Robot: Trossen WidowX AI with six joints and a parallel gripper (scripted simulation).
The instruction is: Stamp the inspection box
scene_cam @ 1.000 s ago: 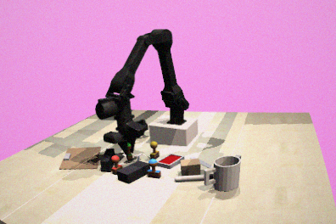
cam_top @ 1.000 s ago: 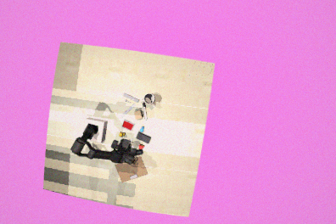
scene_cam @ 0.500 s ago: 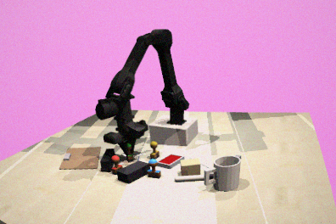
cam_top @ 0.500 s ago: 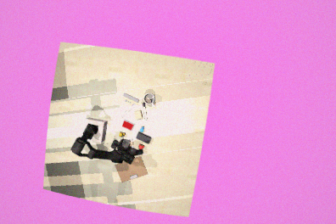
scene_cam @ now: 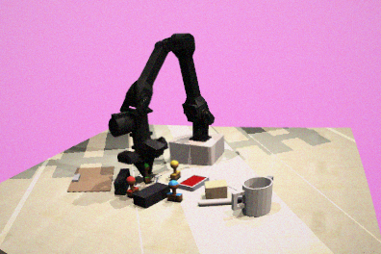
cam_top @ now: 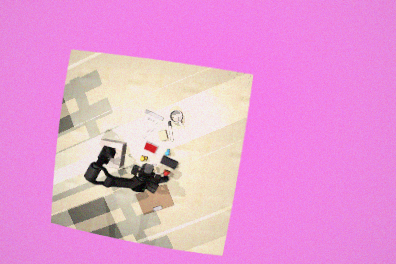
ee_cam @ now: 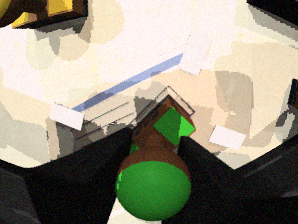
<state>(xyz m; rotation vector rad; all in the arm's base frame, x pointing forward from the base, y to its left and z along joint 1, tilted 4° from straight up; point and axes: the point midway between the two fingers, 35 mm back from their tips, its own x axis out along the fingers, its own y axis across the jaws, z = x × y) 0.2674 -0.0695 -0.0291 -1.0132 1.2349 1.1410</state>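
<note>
The green-knobbed stamp is right at my gripper tip. The rest, counted from my gripper tip: red-knobbed stamp: 11 cm ahead, 2 cm to the left; then yellow-knobbed stamp: 7 cm to the left, 6 cm behind; then white card: 3 cm below, 1 cm behind.
</note>
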